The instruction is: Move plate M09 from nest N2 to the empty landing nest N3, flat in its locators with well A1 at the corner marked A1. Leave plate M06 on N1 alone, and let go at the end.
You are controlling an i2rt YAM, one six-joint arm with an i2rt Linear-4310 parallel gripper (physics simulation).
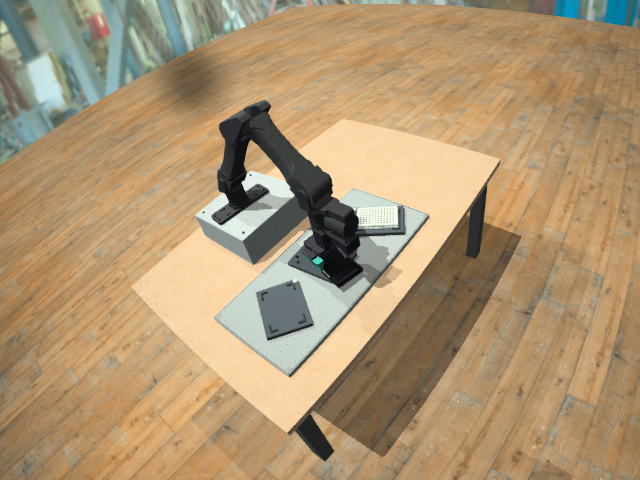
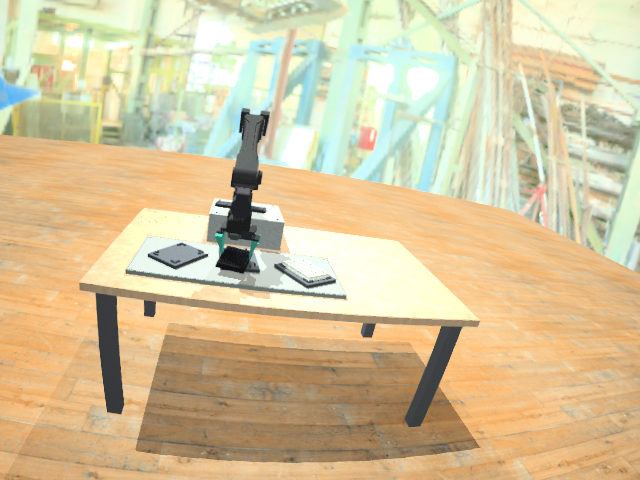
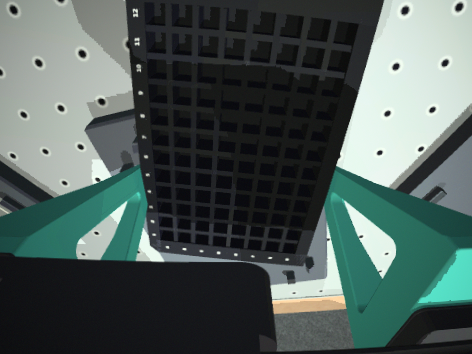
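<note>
Black well plate M09 (image 1: 342, 270) (image 2: 233, 258) (image 3: 241, 140) is between the teal fingers of my gripper (image 1: 330, 261) (image 2: 236, 248) (image 3: 235, 175), which is shut on its long sides. The plate hangs just above dark nest N2 (image 1: 299, 261) (image 2: 254, 268) (image 3: 108, 135) and is turned a little askew to it. Empty nest N3 (image 1: 284, 309) (image 2: 177, 254) lies flat to the left, with corner locators and a small white corner mark. White plate M06 (image 1: 377, 216) (image 2: 304, 268) sits on nest N1 (image 1: 402, 223) to the right.
The nests lie on a grey perforated deck board (image 1: 328, 314) (image 2: 270, 282) (image 3: 385, 88) on a wooden table (image 1: 394, 162) (image 2: 375, 276). The arm's grey base block (image 1: 247, 229) (image 2: 270, 226) stands behind the board.
</note>
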